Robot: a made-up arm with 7 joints.
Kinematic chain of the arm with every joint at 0, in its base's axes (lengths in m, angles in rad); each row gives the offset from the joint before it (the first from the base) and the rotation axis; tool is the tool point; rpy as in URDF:
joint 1: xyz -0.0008 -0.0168 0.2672 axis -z
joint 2: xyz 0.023 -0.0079 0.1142 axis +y
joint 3: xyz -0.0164 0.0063 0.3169 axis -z
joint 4: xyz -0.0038 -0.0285 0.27 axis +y
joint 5: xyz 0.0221 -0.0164 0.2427 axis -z
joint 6: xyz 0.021 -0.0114 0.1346 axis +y
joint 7: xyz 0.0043 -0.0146 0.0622 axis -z
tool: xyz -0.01 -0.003 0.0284 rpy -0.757 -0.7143 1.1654
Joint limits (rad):
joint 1: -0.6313..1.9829
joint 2: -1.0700..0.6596
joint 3: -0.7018..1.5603
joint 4: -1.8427..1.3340
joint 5: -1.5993..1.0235
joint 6: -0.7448..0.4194
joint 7: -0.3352..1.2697
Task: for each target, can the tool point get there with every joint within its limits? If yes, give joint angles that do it. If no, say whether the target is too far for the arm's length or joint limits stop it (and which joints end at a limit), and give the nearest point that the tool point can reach.
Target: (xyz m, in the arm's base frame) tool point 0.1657 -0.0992 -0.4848
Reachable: no: joint limits stop it (at a limit: joint 1, joint 2, joint 4, joint 6, joint 7) | nearest point 0.3182 0.4613 0.2173 | short by 0.911 m
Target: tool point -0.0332 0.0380 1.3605
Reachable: yes | joints 0.4943 0.2995 0.2916 -0.8975 -0.4713 -0.0642 -0.0175
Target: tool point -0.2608 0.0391 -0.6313
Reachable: no: joint limits stop it (at a limit: joint 2, joint 4, joint 5, joint 7) | nearest point -0.5888 0.1096 0.1881 | short by 0.885 m
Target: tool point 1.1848 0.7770 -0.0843
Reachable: no: too far | nearest point 0.5700 0.5678 0.3720 | short by 0.794 m
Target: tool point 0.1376 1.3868 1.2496
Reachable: no: too far | nearest point 0.0860 0.8640 0.9314 | short by 0.614 m
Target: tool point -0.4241 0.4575 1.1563
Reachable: yes | joints 0.8335 -0.8614 -0.3022 0.4269 0.5909 -0.5514 0.7731
